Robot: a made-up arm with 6 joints. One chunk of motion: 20 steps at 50 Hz.
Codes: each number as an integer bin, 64 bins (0 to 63) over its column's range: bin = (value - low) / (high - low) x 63, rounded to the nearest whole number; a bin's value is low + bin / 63 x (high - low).
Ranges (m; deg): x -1.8..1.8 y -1.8..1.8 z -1.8..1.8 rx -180..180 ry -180..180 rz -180..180
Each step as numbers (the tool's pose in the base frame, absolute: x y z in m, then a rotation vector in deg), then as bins.
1 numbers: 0.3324 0.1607 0.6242 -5.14 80.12 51.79
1 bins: 37 34 42 31 46 41
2 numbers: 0.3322 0.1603 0.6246 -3.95 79.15 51.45
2 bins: 37 34 42 31 45 41
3 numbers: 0.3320 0.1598 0.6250 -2.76 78.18 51.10
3 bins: 37 34 42 31 45 40
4 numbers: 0.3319 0.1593 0.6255 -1.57 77.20 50.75
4 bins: 37 34 42 31 45 40
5 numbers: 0.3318 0.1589 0.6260 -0.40 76.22 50.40
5 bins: 37 34 42 31 45 40
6 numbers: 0.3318 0.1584 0.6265 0.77 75.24 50.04
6 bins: 37 34 42 32 45 40
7 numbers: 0.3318 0.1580 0.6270 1.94 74.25 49.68
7 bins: 37 34 42 32 44 40
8 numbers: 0.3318 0.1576 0.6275 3.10 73.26 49.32
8 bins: 37 34 42 32 44 40
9 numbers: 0.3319 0.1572 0.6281 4.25 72.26 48.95
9 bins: 37 34 42 32 44 40
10 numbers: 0.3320 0.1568 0.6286 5.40 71.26 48.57
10 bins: 37 34 43 32 44 40
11 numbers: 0.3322 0.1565 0.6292 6.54 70.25 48.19
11 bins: 37 34 43 33 44 40
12 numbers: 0.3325 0.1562 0.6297 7.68 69.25 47.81
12 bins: 37 34 43 33 44 40
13 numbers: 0.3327 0.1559 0.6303 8.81 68.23 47.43
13 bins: 37 34 43 33 43 40
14 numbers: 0.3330 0.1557 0.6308 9.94 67.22 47.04
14 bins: 37 34 43 33 43 40
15 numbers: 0.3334 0.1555 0.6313 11.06 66.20 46.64
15 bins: 37 34 43 33 43 40
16 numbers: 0.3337 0.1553 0.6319 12.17 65.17 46.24
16 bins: 37 34 43 34 43 40
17 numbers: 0.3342 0.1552 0.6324 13.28 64.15 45.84
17 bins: 37 34 43 34 43 40
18 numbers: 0.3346 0.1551 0.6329 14.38 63.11 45.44
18 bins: 37 34 43 34 43 39
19 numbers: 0.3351 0.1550 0.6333 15.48 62.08 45.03
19 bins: 37 34 43 34 42 39
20 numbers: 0.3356 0.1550 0.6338 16.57 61.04 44.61
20 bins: 37 34 43 34 42 39
